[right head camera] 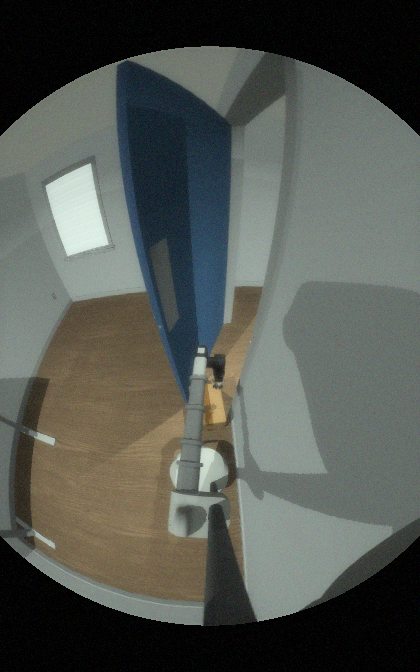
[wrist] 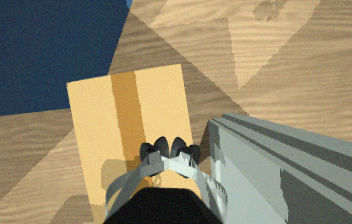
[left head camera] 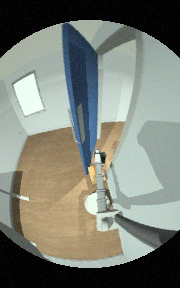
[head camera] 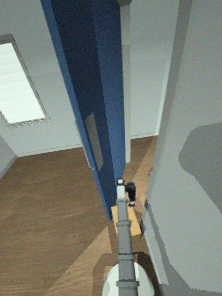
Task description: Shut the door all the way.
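Pixels of known places: gripper, between the fingertips: (right head camera: 217, 387) (wrist: 170, 149) (left head camera: 101, 166) (head camera: 131, 206); robot's base, origin of its link: (right head camera: 200, 471) (left head camera: 96, 202).
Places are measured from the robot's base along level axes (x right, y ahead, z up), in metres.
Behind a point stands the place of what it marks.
The blue door (head camera: 109, 85) @(x -0.024, y 1.050, z 1.395 m) (left head camera: 80, 60) @(x -0.104, y 0.770, z 1.668 m) (right head camera: 210, 200) @(x 0.008, y 1.163, z 1.382 m) (wrist: 45, 50) @(x -0.127, y 0.692, z 0.332 m) stands open, seen at a steep angle. Its free edge is on the near left and its far edge is by a pale doorway post (head camera: 126, 100) @(x 0.161, y 1.574, z 1.129 m) (right head camera: 237, 225) @(x 0.199, y 1.592, z 1.120 m). Part of a pale handle shows past its left edge in the head view. My gripper (head camera: 131, 203) @(x 0.087, y 0.565, z 0.434 m) (right head camera: 218, 385) @(x 0.087, y 0.565, z 0.434 m) (wrist: 170, 149) @(x 0.087, y 0.565, z 0.434 m) is shut and empty, its fingertips close together. It hangs over a cardboard box (head camera: 131, 225) @(x 0.077, y 0.454, z 0.251 m) (left head camera: 92, 174) @(x -0.047, y 0.498, z 0.251 m) (right head camera: 216, 407) @(x 0.092, y 0.485, z 0.251 m) (wrist: 95, 110) @(x -0.066, y 0.591, z 0.251 m), to the right of the door's lower part. The box lies on the floor beside the door's bottom corner.
A grey wall (head camera: 200, 90) @(x 0.236, y 0.414, z 1.448 m) (right head camera: 350, 225) @(x 0.248, y 0.322, z 1.495 m) rises close on the right, with its edge (wrist: 240, 135) @(x 0.219, y 0.560, z 0.277 m) right of the gripper in the wrist view. A bright window (head camera: 20, 85) @(x -1.567, y 2.143, z 1.438 m) (left head camera: 29, 94) @(x -1.688, y 2.129, z 1.407 m) (right head camera: 77, 210) @(x -1.729, y 2.124, z 1.421 m) is on the far left wall. Wood floor (head camera: 45, 210) @(x -1.115, y 0.738, z -0.027 m) (right head camera: 100, 360) @(x -1.232, y 0.936, z -0.027 m) spreads left of the door.
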